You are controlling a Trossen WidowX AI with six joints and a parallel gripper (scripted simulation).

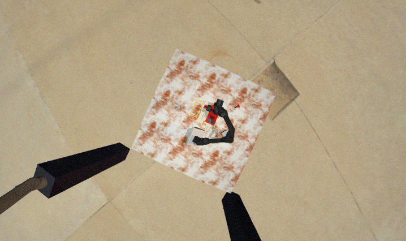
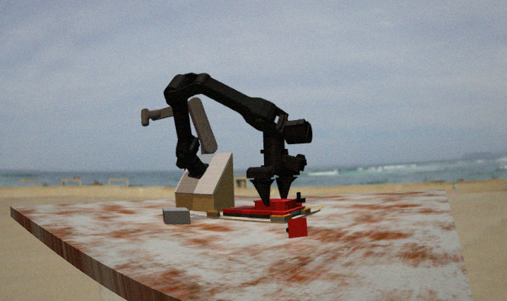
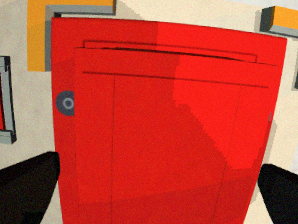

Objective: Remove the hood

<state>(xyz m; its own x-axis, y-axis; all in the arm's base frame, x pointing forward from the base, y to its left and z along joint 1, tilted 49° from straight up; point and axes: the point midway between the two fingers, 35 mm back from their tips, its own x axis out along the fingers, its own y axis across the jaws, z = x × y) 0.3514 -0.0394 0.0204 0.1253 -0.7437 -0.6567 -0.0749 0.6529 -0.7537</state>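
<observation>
The red hood is right at my gripper tip.
</observation>
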